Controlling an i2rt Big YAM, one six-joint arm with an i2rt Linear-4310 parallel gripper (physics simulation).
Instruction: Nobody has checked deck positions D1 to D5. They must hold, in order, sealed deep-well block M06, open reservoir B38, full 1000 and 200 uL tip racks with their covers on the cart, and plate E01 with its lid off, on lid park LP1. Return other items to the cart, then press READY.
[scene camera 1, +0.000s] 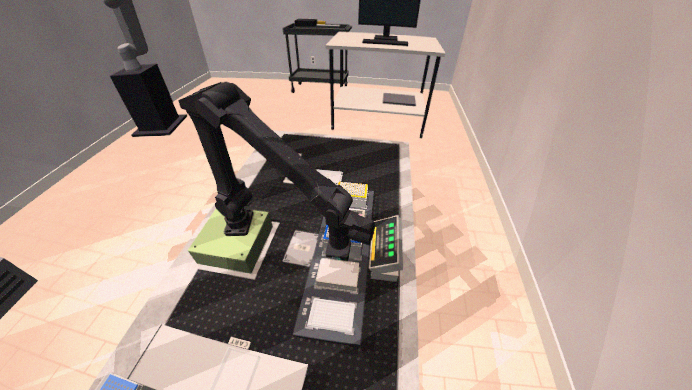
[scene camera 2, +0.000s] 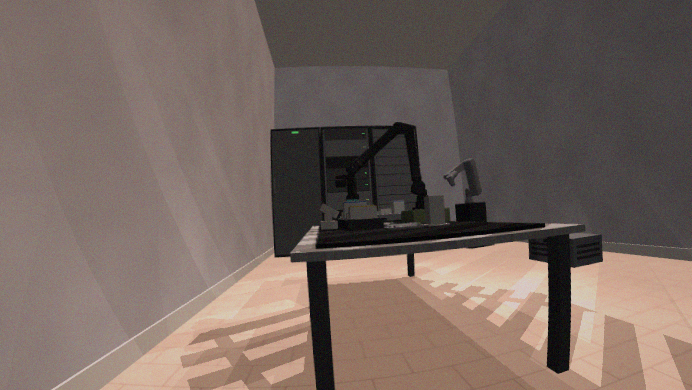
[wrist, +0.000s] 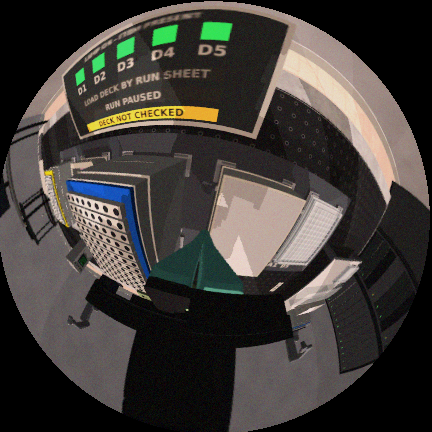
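Where they show: gripper, fingertip midpoint: (scene camera 1: 339, 259) (wrist: 203, 234); arm's base, link origin: (scene camera 1: 239, 223) (scene camera 2: 423, 209).
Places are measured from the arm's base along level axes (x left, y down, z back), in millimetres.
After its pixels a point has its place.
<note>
My gripper (wrist: 203, 234) @(x -174, y -11, z -378 mm) is shut and empty, pointing down over the deck strip (scene camera 1: 327, 335) @(x -398, y 28, z -338 mm) between the blue-edged tip rack (wrist: 102, 227) @(x -116, y -69, z -424 mm) and a cream-topped block (scene camera 1: 337, 272) @(x -222, y -14, z -370 mm) (wrist: 260, 220) @(x -227, y -14, z -400 mm) at D4. A white well plate (scene camera 1: 331, 316) @(x -349, y 15, z -350 mm) (wrist: 312, 230) @(x -332, y 14, z -370 mm) lies at D5. A yellow-edged rack (scene camera 1: 355, 190) @(x 135, y -36, z -449 mm) (wrist: 59, 200) @(x 107, y -29, z -428 mm) stands at the far end. The arm partly hides the items between. The status panel (scene camera 1: 386, 242) @(x -134, y -44, z -535 mm) (wrist: 170, 75) shows green lamps D1 to D5, "RUN PAUSED" and "DECK NOT CHECKED". Item names such as M06, B38 and E01 cannot be read. No READY button can be made out.
The cart (scene camera 1: 200, 355) @(x -453, y 16, z 2 mm) is at the near end, with a blue item (scene camera 1: 117, 382) @(x -539, y -78, z 133 mm) at its corner. A pale flat piece (scene camera 1: 301, 247) @(x -67, y 68, z -235 mm) lies between the deck strip and the arm's green base (scene camera 1: 232, 240) @(x -80, y 1, z 7 mm). Another white flat item (scene camera 1: 331, 176) @(x 344, y 58, z -347 mm) lies behind the forearm.
</note>
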